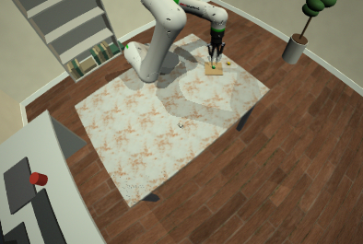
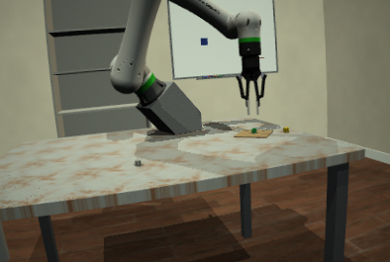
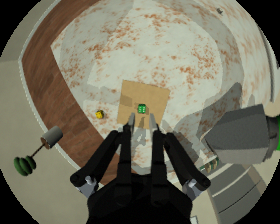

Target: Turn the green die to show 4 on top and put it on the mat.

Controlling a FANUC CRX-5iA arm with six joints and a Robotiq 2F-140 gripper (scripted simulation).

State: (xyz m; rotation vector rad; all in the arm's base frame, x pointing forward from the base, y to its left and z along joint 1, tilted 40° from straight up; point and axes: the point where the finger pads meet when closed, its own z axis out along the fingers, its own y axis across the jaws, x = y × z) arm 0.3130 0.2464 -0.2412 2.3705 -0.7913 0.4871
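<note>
The green die is 100 mm below my hand. Also, from my hand: tan mat 110 mm below; then grey die 150 mm ahead, 540 mm to the right, 110 mm below; then yellow die 70 mm ahead, 120 mm to the left, 110 mm below.
</note>
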